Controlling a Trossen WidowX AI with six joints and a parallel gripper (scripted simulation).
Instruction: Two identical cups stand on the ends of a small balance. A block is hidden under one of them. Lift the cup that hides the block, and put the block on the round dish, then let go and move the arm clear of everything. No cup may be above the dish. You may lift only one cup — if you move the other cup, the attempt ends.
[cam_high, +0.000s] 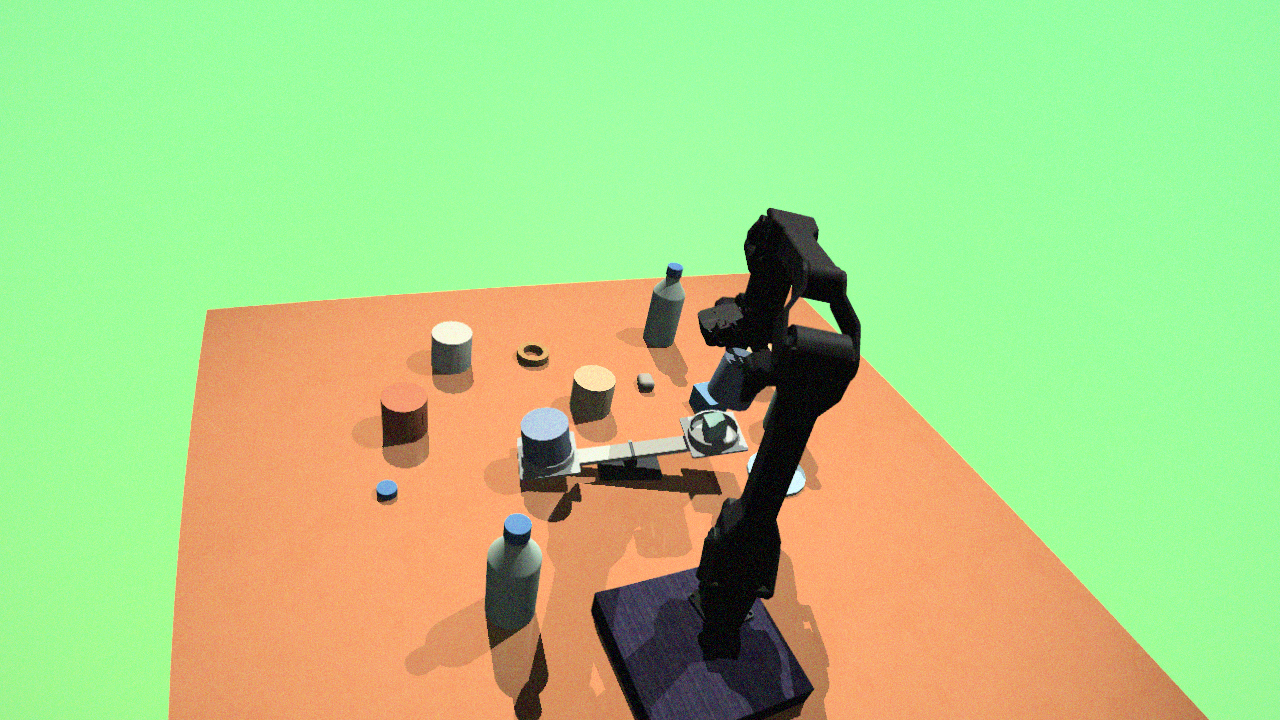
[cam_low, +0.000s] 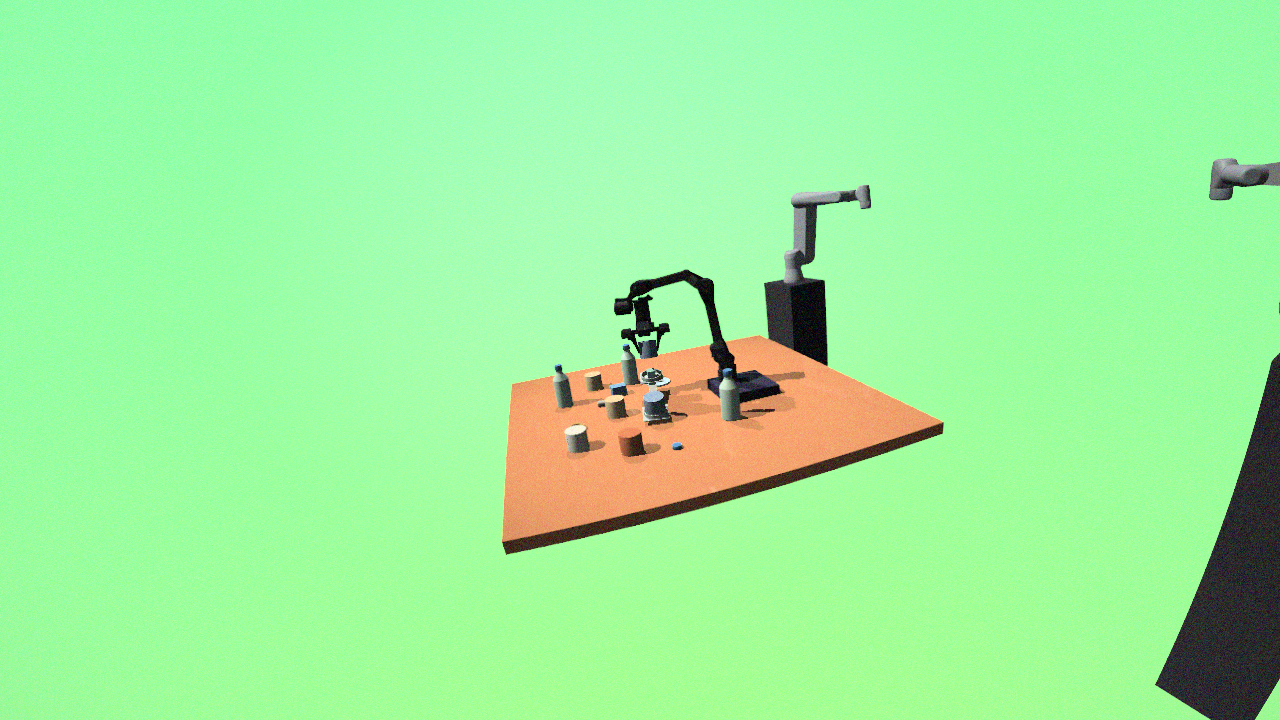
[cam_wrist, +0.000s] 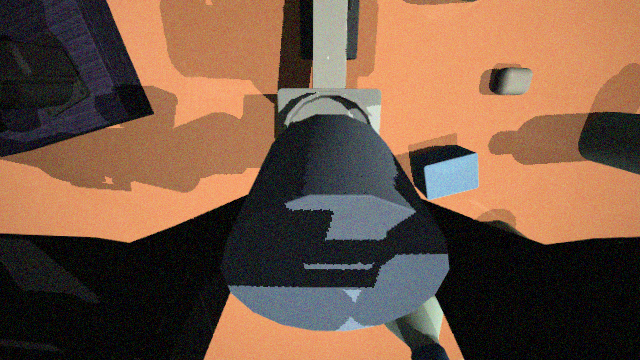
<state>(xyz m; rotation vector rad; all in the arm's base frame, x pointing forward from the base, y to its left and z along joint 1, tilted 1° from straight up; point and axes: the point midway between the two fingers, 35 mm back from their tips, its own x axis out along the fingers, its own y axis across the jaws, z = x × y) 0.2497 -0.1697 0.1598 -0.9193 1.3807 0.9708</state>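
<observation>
The green block is 80 mm below my gripper tip, 10 mm to the left of it and 10 mm ahead of it. The rest, counted from my gripper tip: round dish (170 mm below, 100 mm to the right, 60 mm behind); then balance beam (130 mm to the left, 130 mm below, 50 mm ahead); then balance (150 mm below, 130 mm to the left, 50 mm ahead).
</observation>
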